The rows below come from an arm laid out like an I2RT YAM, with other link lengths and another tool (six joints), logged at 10 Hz.
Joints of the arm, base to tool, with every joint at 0 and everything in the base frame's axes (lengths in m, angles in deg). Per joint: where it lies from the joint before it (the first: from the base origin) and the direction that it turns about. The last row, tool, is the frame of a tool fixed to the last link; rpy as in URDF.
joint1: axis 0 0 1 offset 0 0 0.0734
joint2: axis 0 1 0 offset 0.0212 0.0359 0.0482
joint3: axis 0 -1 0 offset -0.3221 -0.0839 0
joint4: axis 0 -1 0 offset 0.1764 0.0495 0.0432
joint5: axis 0 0 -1 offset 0.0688 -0.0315 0.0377
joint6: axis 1 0 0 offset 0.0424 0 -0.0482
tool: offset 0.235 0 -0.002 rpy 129.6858 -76.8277 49.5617
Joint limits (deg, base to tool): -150..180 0..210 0..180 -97..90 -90..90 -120..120
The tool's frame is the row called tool.
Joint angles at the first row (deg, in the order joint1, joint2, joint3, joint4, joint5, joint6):
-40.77, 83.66, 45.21, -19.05, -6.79, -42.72
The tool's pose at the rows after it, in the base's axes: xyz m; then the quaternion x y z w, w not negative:
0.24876 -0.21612 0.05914 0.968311 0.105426 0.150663 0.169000
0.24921 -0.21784 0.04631 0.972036 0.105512 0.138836 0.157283
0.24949 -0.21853 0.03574 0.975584 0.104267 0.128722 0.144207
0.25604 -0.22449 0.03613 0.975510 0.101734 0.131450 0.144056
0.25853 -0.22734 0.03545 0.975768 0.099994 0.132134 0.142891
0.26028 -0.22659 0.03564 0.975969 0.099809 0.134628 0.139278
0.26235 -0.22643 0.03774 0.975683 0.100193 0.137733 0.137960
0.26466 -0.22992 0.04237 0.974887 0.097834 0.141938 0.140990
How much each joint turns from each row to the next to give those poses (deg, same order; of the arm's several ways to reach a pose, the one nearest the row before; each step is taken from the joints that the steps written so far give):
0.00, 2.44, -0.04, 1.25, 0.55, -0.26
-0.18, 2.89, 0.04, 0.87, 0.00, -0.13
-0.24, 2.56, 0.55, 0.09, -0.22, 0.02
-0.24, 1.37, 1.37, 0.22, -0.26, 0.13
-0.24, 0.77, 0.62, 0.11, -0.20, 0.02
-0.13, 0.24, 0.35, -0.22, -0.52, 0.04
-0.07, -0.02, 0.54, -0.44, -0.40, 0.01
-0.32, -0.16, 0.92, -0.48, -0.19, 0.00

